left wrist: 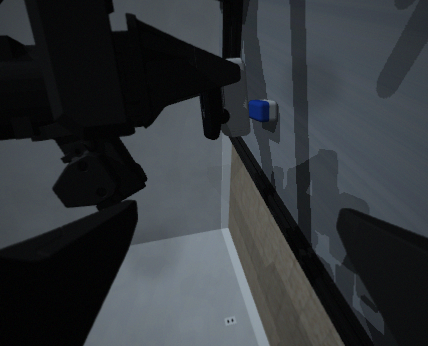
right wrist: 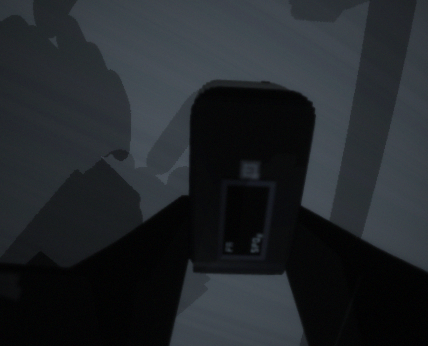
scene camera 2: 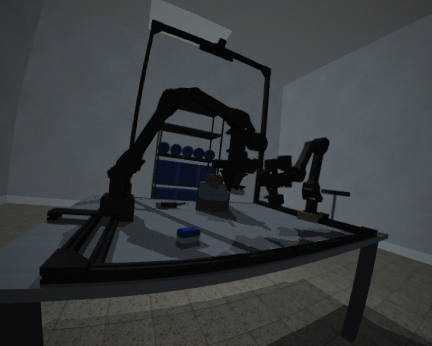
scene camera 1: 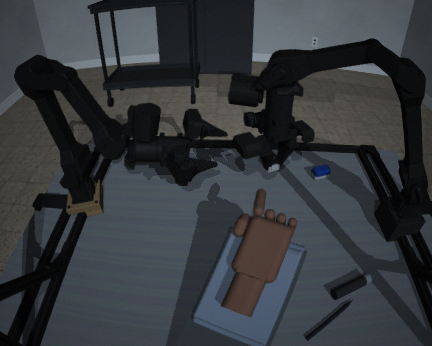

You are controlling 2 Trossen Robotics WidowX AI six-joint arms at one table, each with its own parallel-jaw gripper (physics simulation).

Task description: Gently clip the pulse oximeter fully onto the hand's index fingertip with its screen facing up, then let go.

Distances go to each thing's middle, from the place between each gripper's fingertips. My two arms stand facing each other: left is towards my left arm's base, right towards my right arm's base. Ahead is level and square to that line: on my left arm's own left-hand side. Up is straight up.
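My left hand is 2 cm above the pulse oximeter (right wrist: 250,142) and 11 cm to the left of it.
As for my right gripper, I see that it is 10 mm below the pulse oximeter, and that this gripper is also 10 mm to the right of it and 10 mm short of it.
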